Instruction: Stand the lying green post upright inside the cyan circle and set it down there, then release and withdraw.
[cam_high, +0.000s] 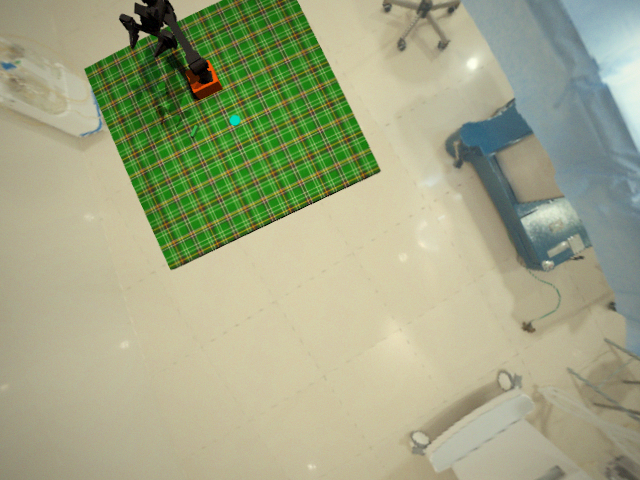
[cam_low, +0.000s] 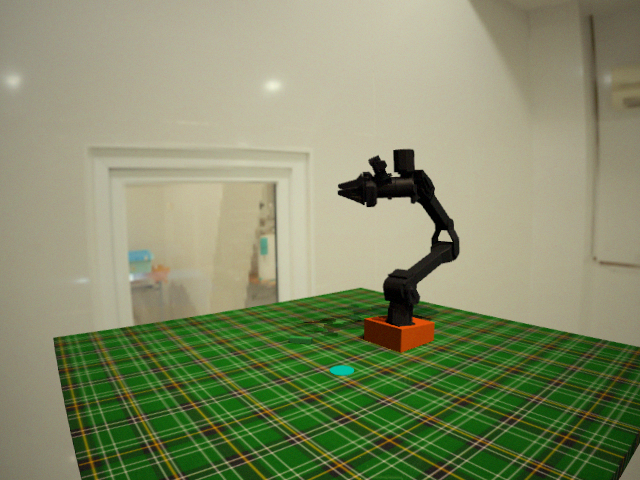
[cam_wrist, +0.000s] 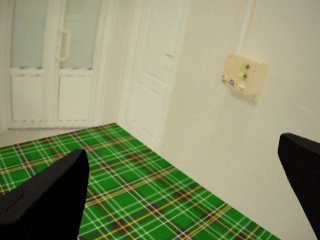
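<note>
Right now my gripper tip is 430 mm above the green post, 100 mm short of it and 50 mm to the left of it. Also, from my gripper tip: cyan circle: 440 mm below, 180 mm to the left, 90 mm ahead.
</note>
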